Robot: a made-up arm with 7 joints.
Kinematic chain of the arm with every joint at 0, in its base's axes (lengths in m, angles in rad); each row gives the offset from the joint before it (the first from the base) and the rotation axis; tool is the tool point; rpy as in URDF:
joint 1: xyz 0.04 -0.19 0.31 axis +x
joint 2: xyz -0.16 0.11 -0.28 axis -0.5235 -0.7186 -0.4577
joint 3: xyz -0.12 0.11 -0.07 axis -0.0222 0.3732 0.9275
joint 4: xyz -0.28 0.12 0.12 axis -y
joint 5: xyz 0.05 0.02 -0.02 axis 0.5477 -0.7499 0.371
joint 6: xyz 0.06 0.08 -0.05 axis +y
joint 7: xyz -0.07 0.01 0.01 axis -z
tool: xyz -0.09 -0.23 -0.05 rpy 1.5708 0 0
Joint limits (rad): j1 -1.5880..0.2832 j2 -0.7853..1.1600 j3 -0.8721..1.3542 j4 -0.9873..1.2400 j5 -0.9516..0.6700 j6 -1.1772..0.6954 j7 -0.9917..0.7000
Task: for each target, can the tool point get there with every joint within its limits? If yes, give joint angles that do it. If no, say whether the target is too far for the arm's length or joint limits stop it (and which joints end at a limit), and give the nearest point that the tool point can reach.
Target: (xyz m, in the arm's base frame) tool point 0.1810 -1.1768 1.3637
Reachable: no: too far | nearest point -0.1560 -0.4972 0.6380 | short by 1.050 m
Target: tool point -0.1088 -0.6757 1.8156
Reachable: no: too far | nearest point -0.2128 -0.4052 0.7199 | short by 1.133 m
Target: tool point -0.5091 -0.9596 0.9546
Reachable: no: joint limits stop it (at a limit: joint 2, joint 3, joint 4, joint 6, joint 7) | nearest point -0.3487 -0.5375 0.6011 | short by 0.573 m
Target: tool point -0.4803 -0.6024 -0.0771
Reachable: yes | joints -1.3175 0.4862 0.0084 -0.3279 0.4500 0.4692 -0.0262
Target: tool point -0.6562 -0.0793 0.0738
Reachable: yes | joints -0.6042 -0.4856 -0.0498 1.0470 -0.7489 0.0089 0.4483
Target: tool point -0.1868 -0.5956 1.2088
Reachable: no: joint limits stop it (at a limit: joint 1, joint 2, joint 3, joint 4, joint 6, joint 7) | nearest point -0.2266 -0.4083 0.7202 | short by 0.525 m
